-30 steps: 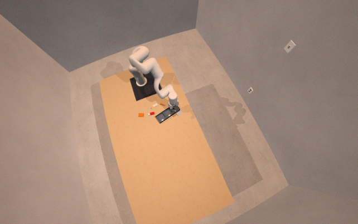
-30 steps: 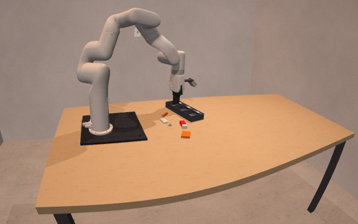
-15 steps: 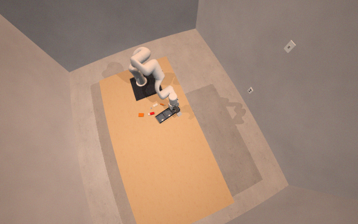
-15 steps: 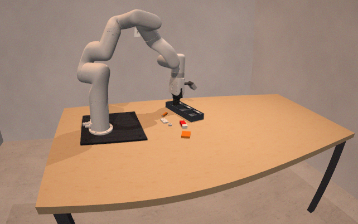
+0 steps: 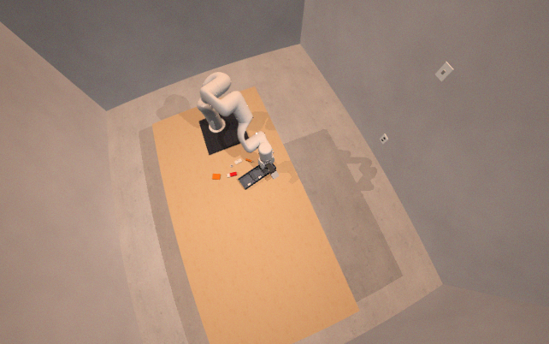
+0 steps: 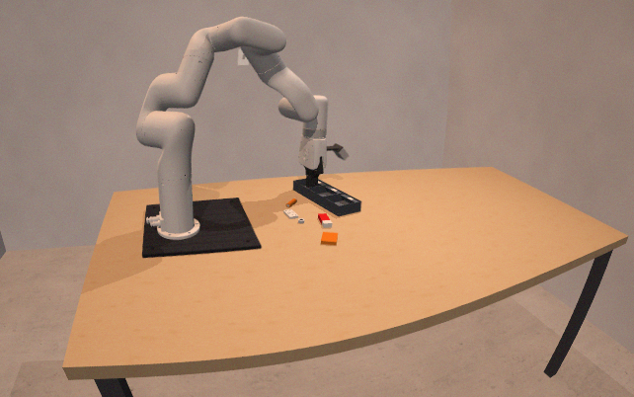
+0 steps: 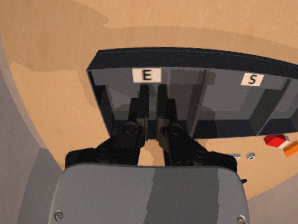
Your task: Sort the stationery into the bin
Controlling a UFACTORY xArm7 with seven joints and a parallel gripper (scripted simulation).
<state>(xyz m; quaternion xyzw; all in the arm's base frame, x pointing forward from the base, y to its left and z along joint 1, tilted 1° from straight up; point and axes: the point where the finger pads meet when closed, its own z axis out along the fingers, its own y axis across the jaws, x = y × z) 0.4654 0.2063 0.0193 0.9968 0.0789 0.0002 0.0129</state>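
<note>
Now: hand 24 cm to the left of the eraser, 6 cm past it and 3 cm above it. Also, from my hand: dark bin tray 8 cm to the right, 2 cm below, 1 cm ahead; white flat piece 16 cm to the right, 13 cm behind, 3 cm below; orange stick 10 cm behind, 9 cm to the right, 3 cm below.
</note>
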